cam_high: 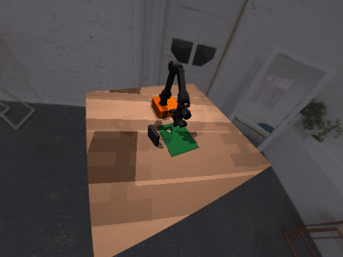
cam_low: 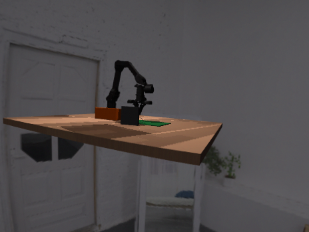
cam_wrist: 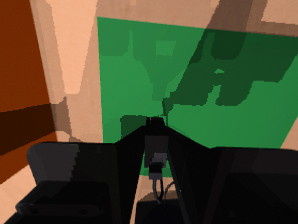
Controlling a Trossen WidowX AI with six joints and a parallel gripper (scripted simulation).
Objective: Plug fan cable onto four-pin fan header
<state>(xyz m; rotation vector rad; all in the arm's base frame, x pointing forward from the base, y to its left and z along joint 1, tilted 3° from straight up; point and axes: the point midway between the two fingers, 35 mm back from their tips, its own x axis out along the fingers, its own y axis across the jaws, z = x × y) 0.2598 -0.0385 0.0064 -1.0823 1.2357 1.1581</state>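
Now: the white header 10 mm behind my gripper tip, 50 mm to the right of it and 60 mm below it. Round my gripper tip: green board: 70 mm ahead, 20 mm to the right, 80 mm below; then black fan: 10 mm ahead, 200 mm to the right, 10 mm below; then black plug: 10 mm to the right, 10 mm above.
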